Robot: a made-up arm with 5 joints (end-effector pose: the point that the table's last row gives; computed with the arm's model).
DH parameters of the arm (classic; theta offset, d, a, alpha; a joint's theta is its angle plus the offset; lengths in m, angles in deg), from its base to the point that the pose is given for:
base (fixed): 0 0 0 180
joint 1: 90 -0.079 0.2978 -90
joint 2: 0 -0.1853 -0.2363 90
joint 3: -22.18 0 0.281 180
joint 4: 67.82 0.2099 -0.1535 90
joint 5: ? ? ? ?
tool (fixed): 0 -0.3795 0 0
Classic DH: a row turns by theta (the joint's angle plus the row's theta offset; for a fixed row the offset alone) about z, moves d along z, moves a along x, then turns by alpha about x.
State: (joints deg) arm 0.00 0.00 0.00 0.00 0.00
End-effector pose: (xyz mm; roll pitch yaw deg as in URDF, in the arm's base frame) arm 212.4 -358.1 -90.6 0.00 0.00 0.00
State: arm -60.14 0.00 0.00 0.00 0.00
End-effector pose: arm 416.3 5.9 -90.6 0.00 0.00 60.14
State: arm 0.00 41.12 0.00 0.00 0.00
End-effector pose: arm 212.4 -454.8 -9.1 -41.12 0.00 0.00
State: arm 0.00 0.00 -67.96 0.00 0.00
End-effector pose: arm 470.4 -147.7 -90.6 0.00 0.00 67.96
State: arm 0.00 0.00 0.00 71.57 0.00
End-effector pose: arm 300.9 -408.2 -90.6 0.00 0.00 71.57
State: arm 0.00 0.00 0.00 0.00 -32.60
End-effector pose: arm -3.8 -358.1 -70.9 0.00 32.60 0.00
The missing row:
joint 5: 0 0.0364 0.0745 -90
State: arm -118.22 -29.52 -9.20 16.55 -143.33
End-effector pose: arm 663.9 300.9 375.7 142.10 43.74 -61.07
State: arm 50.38 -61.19 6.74 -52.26 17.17
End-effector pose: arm -14.7 -329.2 -53.0 33.49 35.12 -103.39
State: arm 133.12 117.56 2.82 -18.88 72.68
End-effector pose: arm -386.5 -295.2 132.5 -118.68 20.13 -60.25
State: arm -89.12 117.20 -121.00 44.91 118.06
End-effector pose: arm 140.5 218.5 -601.9 64.79 17.55 150.53
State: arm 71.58 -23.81 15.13 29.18 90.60
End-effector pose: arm -271.9 -561.8 333.5 105.36 -66.04 -163.01
